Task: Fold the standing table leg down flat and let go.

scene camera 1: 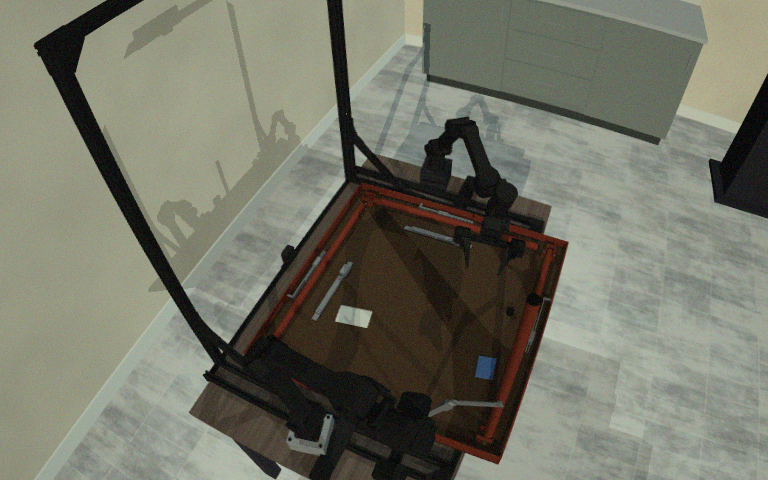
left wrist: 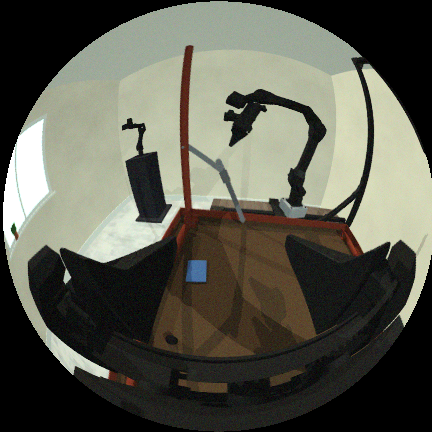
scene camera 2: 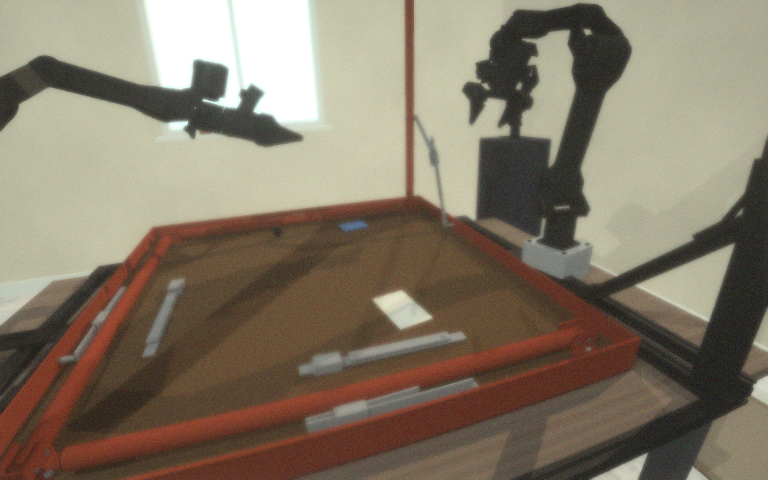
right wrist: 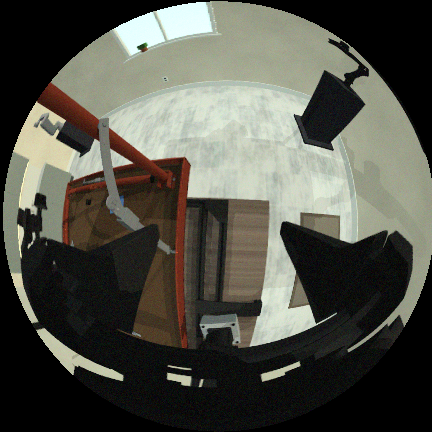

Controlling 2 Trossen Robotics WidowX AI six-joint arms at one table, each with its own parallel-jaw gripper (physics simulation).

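Frame: origin at the left arm's base, x ahead, y left, z up, level; centimetres.
Seen in the pictures: left gripper, between the fingertips: point(scene camera 1: 482, 271) point(left wrist: 232, 242) point(scene camera 2: 298, 137) point(right wrist: 45, 222); right gripper, between the fingertips: point(left wrist: 229, 145) point(scene camera 2: 484, 126) point(right wrist: 220, 229); left arm's base, origin of its link: point(scene camera 1: 436, 165); right arm's base, origin of its link: point(scene camera 1: 309, 428) point(left wrist: 293, 202) point(scene camera 2: 558, 243) point(right wrist: 220, 334).
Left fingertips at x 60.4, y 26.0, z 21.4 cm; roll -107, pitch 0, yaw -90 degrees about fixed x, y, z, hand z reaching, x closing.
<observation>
Offsets run from my left fingertips to a thing's middle. "spot": to the spot under its first point.
The standing red leg point(scene camera 1: 516, 362) point(scene camera 2: 409, 101) point(left wrist: 185, 110) point(right wrist: 75, 114) rises upright from a corner of the upturned table point(scene camera 2: 509, 393). A bent grey hinged brace @(spot: dx +34.7, dy +5.9, dz -1.1 cm) point(scene camera 1: 475, 403) point(scene camera 2: 433, 155) point(left wrist: 223, 172) point(right wrist: 106, 160) joins it to the red rim. My right gripper point(scene camera 2: 487, 123) point(right wrist: 220, 229) is open and empty, pointing down above the rim side near the brace and apart from leg and brace. In scene camera 1 its fingers are hidden behind its own arm. My left gripper point(scene camera 1: 484, 270) point(scene camera 2: 301, 137) point(left wrist: 232, 242) is open and empty, high above the opposite side, away from the leg.
Folded red legs point(scene camera 1: 320, 270) point(scene camera 2: 254, 411) lie along other sides. Loose grey bars point(scene camera 1: 331, 294) point(scene camera 2: 164, 316), a white sheet @(spot: dx +7.1, dy -34.2, dz -26.3 cm) point(scene camera 1: 353, 316) point(scene camera 2: 402, 309), a blue square @(spot: dx +13.5, dy +7.1, dz -24.5 cm) point(scene camera 1: 485, 367) point(left wrist: 196, 271) and a small black knob @(dx -6.3, dy +10.5, dz -23.9 cm) point(scene camera 1: 510, 311) lie inside. A black post frame point(scene camera 1: 338, 84) stands at one edge.
</observation>
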